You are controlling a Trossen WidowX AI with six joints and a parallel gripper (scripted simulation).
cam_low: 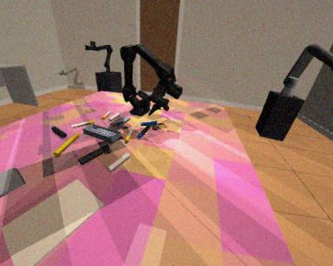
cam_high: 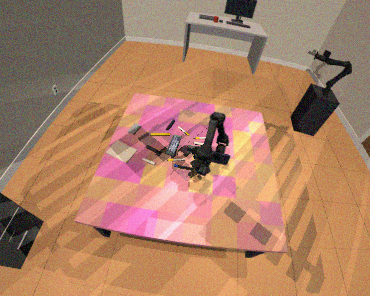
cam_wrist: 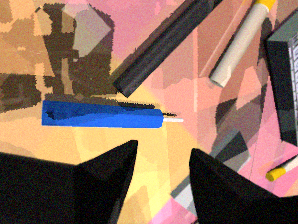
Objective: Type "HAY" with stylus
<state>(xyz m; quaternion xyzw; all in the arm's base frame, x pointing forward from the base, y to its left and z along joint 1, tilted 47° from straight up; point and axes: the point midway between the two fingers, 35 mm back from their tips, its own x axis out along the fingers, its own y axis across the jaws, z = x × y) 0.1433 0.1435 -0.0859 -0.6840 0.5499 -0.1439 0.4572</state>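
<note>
My gripper tip is now 1 cm short of the blue stylus, 1 cm to the left of it and 6 cm above it. The rest, counted from my gripper tip: yellow marker 33 cm ahead, 22 cm to the right, 5 cm below; blue-tipped pen 10 cm ahead, 3 cm to the left, 6 cm below; white sheet 55 cm ahead, 3 cm to the left, 6 cm below.
</note>
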